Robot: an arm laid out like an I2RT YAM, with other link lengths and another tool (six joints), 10 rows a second.
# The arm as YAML. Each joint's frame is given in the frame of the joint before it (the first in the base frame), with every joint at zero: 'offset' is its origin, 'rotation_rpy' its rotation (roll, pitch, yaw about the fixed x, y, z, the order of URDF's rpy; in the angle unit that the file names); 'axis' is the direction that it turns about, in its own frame. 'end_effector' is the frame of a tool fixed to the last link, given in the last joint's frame.
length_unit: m
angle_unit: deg
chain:
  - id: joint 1
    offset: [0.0, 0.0, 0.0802]
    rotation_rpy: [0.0, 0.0, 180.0]
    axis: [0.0, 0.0, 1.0]
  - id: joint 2
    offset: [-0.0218, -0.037, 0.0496]
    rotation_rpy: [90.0, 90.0, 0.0]
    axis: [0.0, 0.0, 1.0]
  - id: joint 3
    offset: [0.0, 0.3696, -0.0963]
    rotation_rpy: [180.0, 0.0, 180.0]
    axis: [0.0, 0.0, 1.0]
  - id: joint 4
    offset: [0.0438, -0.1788, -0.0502]
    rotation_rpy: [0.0, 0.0, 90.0]
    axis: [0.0, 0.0, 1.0]
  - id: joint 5
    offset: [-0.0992, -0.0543, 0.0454]
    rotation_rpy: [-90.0, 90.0, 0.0]
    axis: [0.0, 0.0, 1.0]
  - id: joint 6
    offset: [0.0, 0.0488, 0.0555]
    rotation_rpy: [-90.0, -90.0, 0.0]
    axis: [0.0, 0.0, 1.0]
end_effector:
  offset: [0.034, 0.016, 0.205]
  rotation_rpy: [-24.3, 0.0, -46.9]
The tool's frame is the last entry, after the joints.
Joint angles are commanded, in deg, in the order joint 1, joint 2, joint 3, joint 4, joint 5, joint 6. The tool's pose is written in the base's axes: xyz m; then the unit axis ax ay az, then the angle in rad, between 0 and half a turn. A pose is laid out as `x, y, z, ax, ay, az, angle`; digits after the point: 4 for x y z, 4 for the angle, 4 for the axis.
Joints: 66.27, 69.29, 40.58, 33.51, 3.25, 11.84
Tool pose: 0.2131, 0.3697, 0.4266, -0.8041, 0.4923, 0.3334, 1.8783
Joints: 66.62, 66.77, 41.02, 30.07, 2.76, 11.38
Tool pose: 0.2039, 0.3599, 0.4266, -0.8089, 0.4848, 0.3325, 1.8900
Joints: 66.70, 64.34, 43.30, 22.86, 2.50, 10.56
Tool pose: 0.1979, 0.3491, 0.4192, -0.8140, 0.4847, 0.3200, 1.9314
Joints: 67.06, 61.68, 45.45, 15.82, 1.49, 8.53
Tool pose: 0.1866, 0.3376, 0.4123, -0.8281, 0.4706, 0.3045, 1.9725
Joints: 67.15, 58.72, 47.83, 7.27, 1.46, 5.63
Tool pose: 0.1799, 0.3196, 0.3992, -0.8424, 0.4641, 0.2739, 2.0228
